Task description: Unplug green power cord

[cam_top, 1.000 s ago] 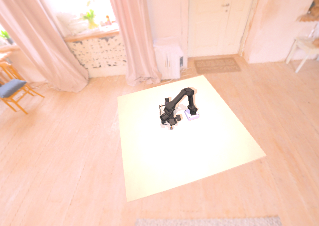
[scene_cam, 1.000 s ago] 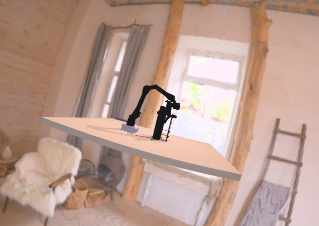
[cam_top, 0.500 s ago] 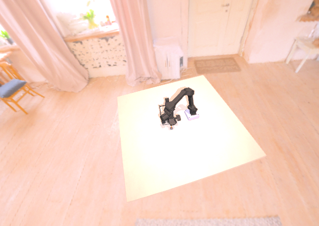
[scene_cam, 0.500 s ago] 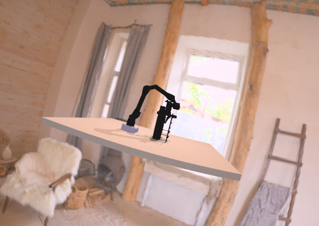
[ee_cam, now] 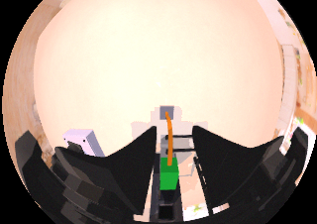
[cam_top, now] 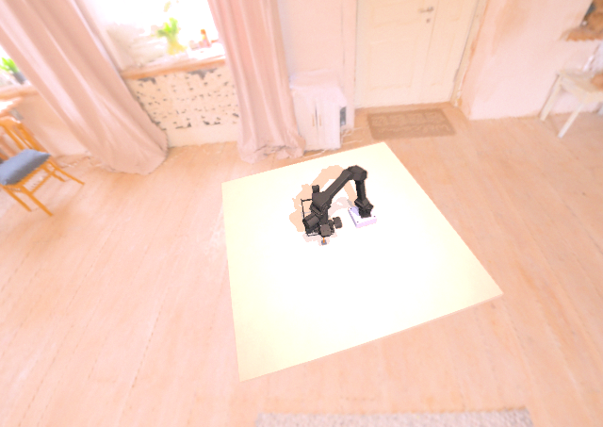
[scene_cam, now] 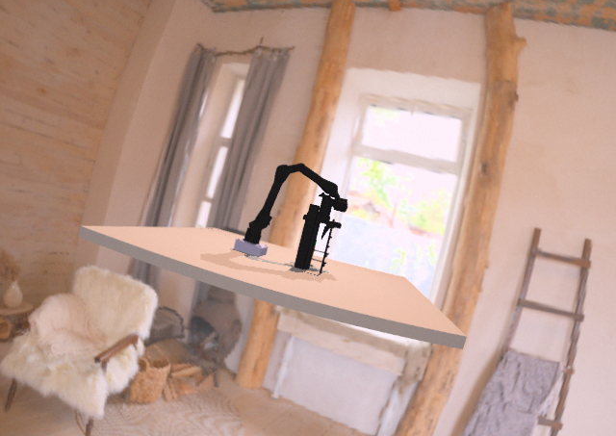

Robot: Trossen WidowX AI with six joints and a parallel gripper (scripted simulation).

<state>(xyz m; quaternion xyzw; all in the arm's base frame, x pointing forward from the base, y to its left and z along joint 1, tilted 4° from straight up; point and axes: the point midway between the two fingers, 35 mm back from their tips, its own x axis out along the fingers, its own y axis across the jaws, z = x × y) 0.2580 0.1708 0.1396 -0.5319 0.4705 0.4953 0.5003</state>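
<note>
My gripper tip is 110 mm to the left of the green plug, 10 mm short of it and 10 mm above it.
</note>
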